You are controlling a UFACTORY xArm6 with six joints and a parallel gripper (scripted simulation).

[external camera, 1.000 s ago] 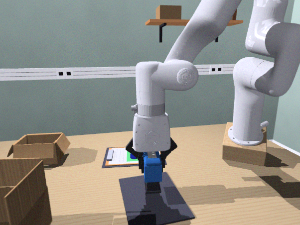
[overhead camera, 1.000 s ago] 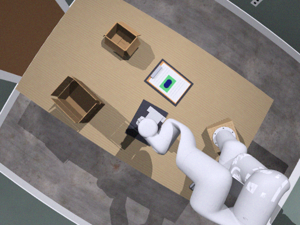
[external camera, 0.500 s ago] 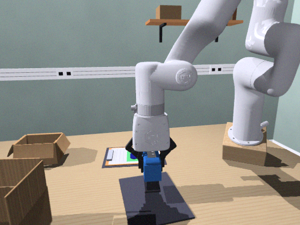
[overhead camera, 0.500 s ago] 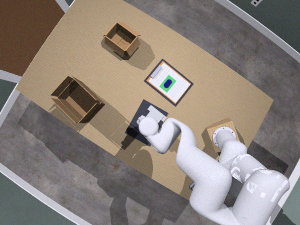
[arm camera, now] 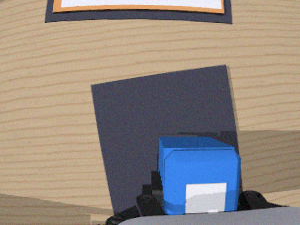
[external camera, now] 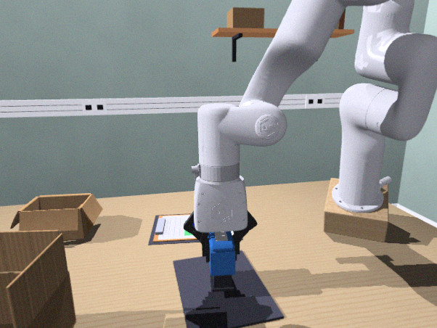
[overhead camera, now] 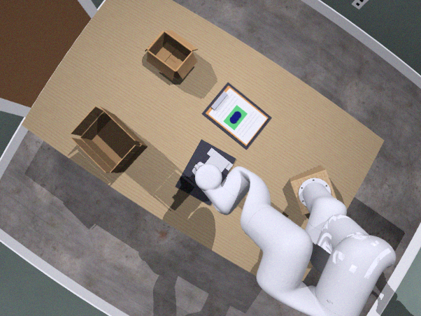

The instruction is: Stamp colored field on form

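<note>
The dark mat lies 8 cm below my hand. The rest, counted from my hand: clipboard with form: 1 cm behind, 28 cm to the right, 8 cm below; then black stamp base: 5 cm below; then blue stamp: 2 cm below.
</note>
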